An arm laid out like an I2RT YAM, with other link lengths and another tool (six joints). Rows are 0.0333 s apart.
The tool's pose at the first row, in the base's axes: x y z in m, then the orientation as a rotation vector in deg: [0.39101 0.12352 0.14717 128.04 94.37 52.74]
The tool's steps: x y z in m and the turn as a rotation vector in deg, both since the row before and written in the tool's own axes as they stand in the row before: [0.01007 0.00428 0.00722 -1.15 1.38 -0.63]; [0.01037 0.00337 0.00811 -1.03 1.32 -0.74]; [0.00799 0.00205 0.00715 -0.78 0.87 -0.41]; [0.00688 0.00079 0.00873 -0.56 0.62 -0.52]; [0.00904 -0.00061 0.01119 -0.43 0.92 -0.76]
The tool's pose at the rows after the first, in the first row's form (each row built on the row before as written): [0.40045 0.13261 0.14730 126.50 94.61 55.04]; [0.40965 0.14260 0.14673 124.90 95.00 57.14]; [0.41678 0.15078 0.14556 123.85 95.09 58.60]; [0.42380 0.15879 0.14228 122.85 95.35 59.57]; [0.43157 0.16987 0.13737 121.62 96.06 60.76]
